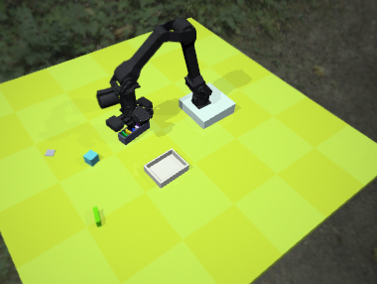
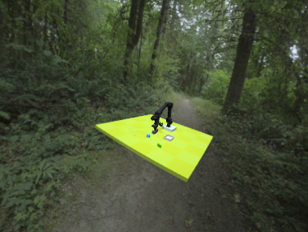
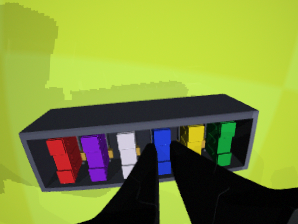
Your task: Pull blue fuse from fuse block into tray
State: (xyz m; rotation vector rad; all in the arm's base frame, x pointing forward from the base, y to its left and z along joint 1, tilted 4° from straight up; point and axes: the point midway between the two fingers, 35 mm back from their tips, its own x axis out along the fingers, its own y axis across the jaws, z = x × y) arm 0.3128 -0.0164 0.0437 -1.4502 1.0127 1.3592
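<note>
Now: gripper tip 3 cm past the tray, 22 cm to the right of it and 3 cm above it. From my gripper tip the other things lie so: grey tile: 30 cm ahead, 7 cm to the right, 3 cm below; then cyan cube: 19 cm ahead, 4 cm to the left, 2 cm below; then blue fuse: 1 cm below.
</note>
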